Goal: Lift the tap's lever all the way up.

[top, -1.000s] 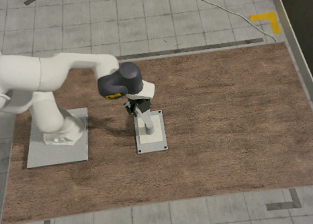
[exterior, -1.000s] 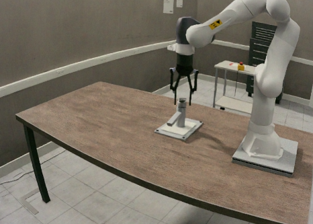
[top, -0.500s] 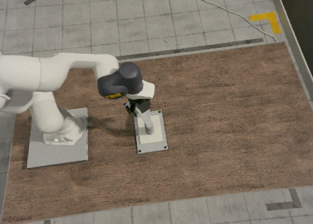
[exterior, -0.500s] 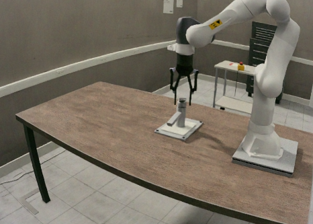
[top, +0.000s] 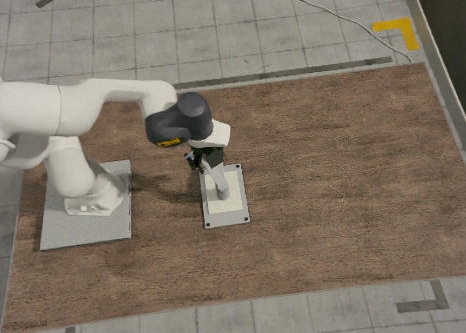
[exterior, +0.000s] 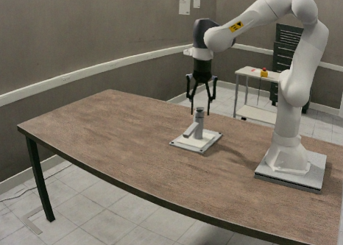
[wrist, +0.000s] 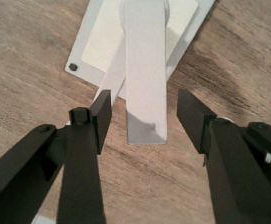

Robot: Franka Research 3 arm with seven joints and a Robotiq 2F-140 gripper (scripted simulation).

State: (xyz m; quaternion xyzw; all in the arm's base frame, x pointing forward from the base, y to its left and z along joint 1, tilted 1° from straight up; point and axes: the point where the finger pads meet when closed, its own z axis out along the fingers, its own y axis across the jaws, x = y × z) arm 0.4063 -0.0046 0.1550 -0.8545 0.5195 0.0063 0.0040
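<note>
The lever is 30 mm to the right of my hand, 20 mm below it and 10 mm ahead of it. The rest, counted from my hand: white tap (70 mm below, 40 mm to the right, 20 mm ahead).
</note>
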